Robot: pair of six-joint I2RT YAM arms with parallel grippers.
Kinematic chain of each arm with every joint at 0, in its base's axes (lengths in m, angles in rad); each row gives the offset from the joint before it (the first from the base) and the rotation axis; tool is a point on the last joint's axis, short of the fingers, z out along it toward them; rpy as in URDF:
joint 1: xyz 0 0 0.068 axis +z
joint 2: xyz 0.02 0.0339 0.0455 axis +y
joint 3: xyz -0.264 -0.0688 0 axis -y
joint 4: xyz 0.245 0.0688 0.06 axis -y
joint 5: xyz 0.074 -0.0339 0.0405 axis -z
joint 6: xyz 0.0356 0 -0.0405 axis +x
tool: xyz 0 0 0 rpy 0 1.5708 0
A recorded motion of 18 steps. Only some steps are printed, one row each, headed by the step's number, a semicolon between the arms.
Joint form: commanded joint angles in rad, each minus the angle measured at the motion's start. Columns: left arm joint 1, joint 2, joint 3, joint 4, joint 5, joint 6; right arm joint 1, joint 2, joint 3, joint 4, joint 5, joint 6.
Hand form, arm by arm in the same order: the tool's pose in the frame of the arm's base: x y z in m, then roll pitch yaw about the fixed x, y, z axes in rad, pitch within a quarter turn. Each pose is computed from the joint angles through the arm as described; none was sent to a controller.
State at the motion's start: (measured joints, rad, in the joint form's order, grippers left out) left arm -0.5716 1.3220 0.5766 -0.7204 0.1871 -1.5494; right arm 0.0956 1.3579 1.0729 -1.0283 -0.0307 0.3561
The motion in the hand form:
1: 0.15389 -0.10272 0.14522 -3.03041 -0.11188 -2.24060; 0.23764 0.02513 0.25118 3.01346 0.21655 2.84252
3: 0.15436 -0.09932 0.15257 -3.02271 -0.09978 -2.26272; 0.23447 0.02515 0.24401 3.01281 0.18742 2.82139
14: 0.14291 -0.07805 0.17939 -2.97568 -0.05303 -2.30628; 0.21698 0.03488 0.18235 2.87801 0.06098 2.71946
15: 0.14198 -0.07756 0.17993 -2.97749 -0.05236 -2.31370; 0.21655 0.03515 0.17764 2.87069 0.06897 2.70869
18: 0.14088 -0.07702 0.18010 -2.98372 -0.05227 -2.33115; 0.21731 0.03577 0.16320 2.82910 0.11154 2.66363
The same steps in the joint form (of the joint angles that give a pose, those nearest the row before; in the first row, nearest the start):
1: 0.0065 -0.0237 0.0137 -0.0427 -0.0649 0.0710; 0.0046 -0.0160 -0.0236 -0.0011 -0.0042 0.0335
3: 0.0221 -0.0489 0.0290 -0.0786 -0.0721 0.1091; 0.0050 -0.0160 -0.0496 -0.0008 -0.0111 0.0572
14: 0.0919 -0.2136 0.0427 -0.2136 -0.0946 0.2231; 0.0328 -0.0156 -0.2991 0.2171 -0.1617 0.2049
15: 0.0919 -0.2182 0.0427 -0.2205 -0.0946 0.2308; 0.0343 -0.0157 -0.3201 0.2510 -0.1614 0.2171
18: 0.0919 -0.2205 0.0427 -0.2304 -0.0938 0.2487; 0.0366 -0.0145 -0.3883 0.3876 -0.1617 0.2628

